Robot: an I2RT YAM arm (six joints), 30 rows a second.
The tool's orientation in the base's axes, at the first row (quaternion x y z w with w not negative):
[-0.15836 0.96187 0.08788 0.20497]
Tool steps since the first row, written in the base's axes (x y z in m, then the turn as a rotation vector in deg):
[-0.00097 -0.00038 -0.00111 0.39 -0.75 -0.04]
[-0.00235 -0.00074 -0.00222 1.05 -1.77 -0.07]
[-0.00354 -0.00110 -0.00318 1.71 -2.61 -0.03]
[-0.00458 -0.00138 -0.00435 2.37 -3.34 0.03]
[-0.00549 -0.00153 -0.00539 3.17 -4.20 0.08]
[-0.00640 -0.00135 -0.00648 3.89 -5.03 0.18]
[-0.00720 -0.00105 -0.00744 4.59 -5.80 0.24]
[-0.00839 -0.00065 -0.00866 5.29 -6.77 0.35]
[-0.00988 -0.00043 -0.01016 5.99 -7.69 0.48]
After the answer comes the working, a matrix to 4 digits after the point.
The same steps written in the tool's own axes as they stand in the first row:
[0.00141 -0.00014 0.00056 -0.12 -0.84 0.00]
[0.00317 -0.00012 0.00096 -0.40 -2.02 0.03]
[0.00470 -0.00015 0.00131 -0.77 -3.02 0.04]
[0.00617 -0.00018 0.00192 -1.17 -3.93 0.06]
[0.00744 -0.00012 0.00248 -1.65 -5.00 0.11]
[0.00864 0.00024 0.00317 -2.09 -6.01 0.09]
[0.00966 0.00070 0.00382 -2.52 -6.96 0.11]
[0.01109 0.00135 0.00457 -2.91 -8.09 0.04]
[0.01296 0.00191 0.00543 -3.32 -9.18 -0.04]

The tool's axes in the first row as the columns of a matrix, in the base's axes (rounded; the answer above uses it unrounded):
[-0.8658 -0.3407 0.3665]
[-0.2686 0.9344 0.2340]
[-0.4221 0.1041 -0.9005]

